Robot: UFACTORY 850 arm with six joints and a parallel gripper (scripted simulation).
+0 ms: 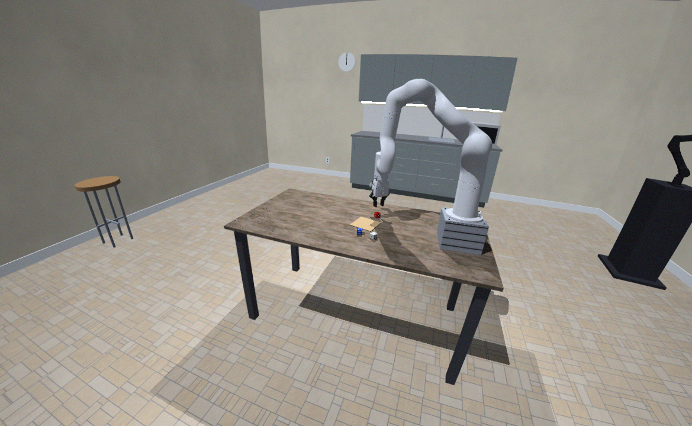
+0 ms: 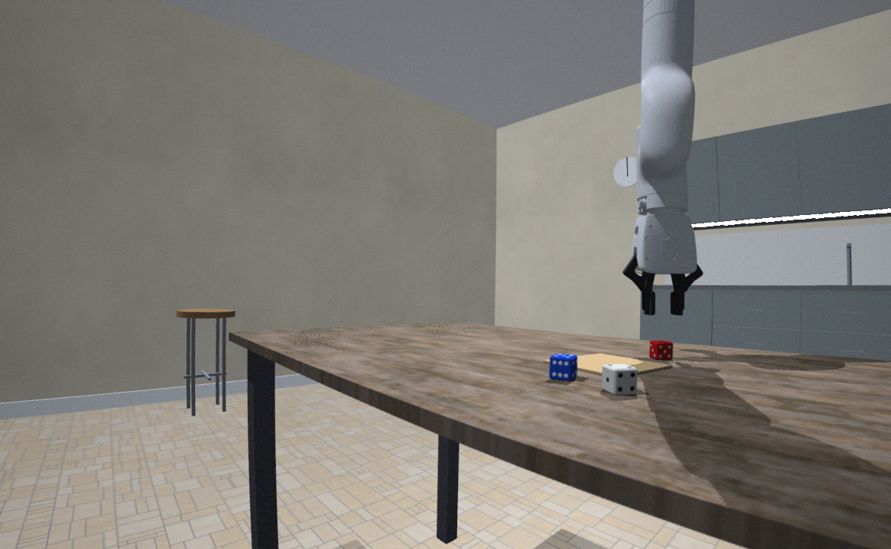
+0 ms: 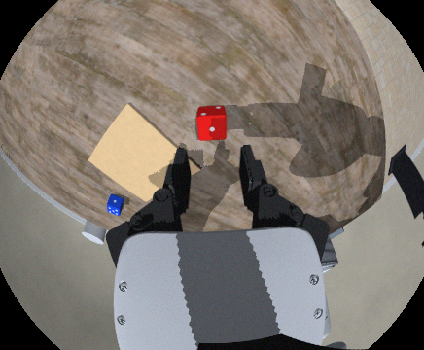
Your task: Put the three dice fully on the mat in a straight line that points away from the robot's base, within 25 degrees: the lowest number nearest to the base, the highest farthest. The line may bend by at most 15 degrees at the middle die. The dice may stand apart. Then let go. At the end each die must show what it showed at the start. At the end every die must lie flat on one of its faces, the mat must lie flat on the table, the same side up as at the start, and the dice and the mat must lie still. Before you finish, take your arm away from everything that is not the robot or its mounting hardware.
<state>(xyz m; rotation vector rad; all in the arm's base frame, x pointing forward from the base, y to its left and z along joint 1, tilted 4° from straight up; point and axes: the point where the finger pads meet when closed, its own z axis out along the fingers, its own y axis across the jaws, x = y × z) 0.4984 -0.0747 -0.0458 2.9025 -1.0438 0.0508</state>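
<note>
The red die is 80 mm below my hand. Round my hand: tan mat 130 mm to the left, 90 mm below, 30 mm ahead; blue die 260 mm to the left, 80 mm below, 10 mm ahead; white die 270 mm to the left, 80 mm below, 70 mm behind.
</note>
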